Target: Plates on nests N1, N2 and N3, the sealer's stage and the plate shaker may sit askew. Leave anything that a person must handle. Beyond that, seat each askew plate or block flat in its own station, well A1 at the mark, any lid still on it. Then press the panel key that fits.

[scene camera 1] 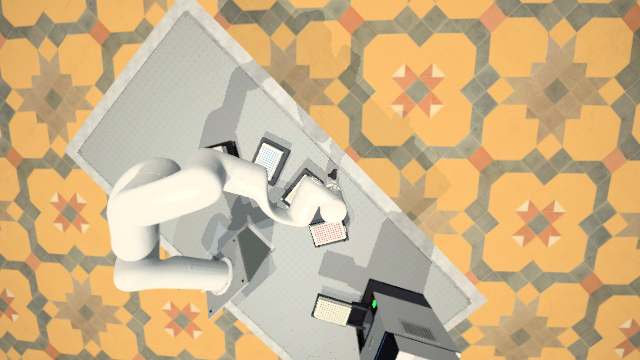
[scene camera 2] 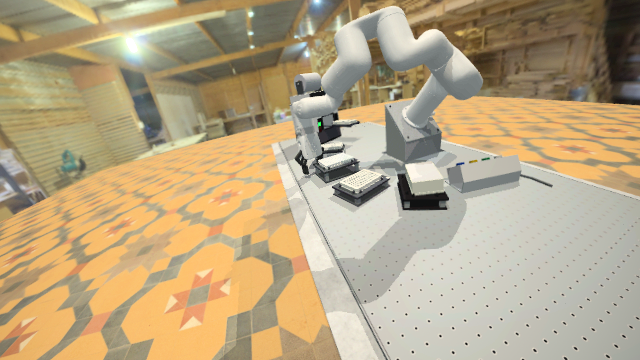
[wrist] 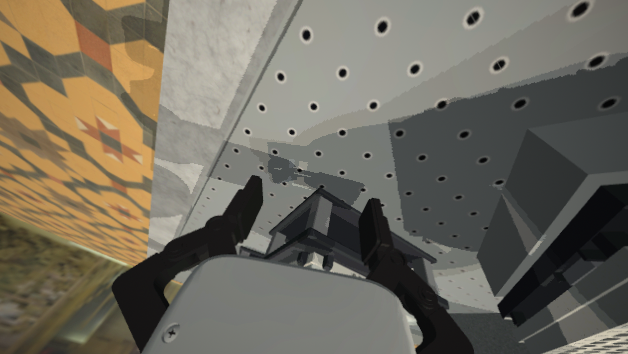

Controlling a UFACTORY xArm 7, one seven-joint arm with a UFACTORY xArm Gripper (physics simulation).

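Observation:
My gripper is open and empty, low near the table's long edge, beside the middle nest. That nest's pale plate is partly under the arm in scene camera 1. A blue-welled plate lies on its dark nest. A red-welled plate lies at the third nest; its seating is unclear. A pale plate is on the sealer's extended stage. A white block sits off-centre and looks tilted on the black shaker.
The sealer with a green light stands at the table's far end. The grey key panel, with blue, yellow and green keys along its top, stands beside the shaker. The arm's base is behind the nests. A grey box-like side is right of the fingers.

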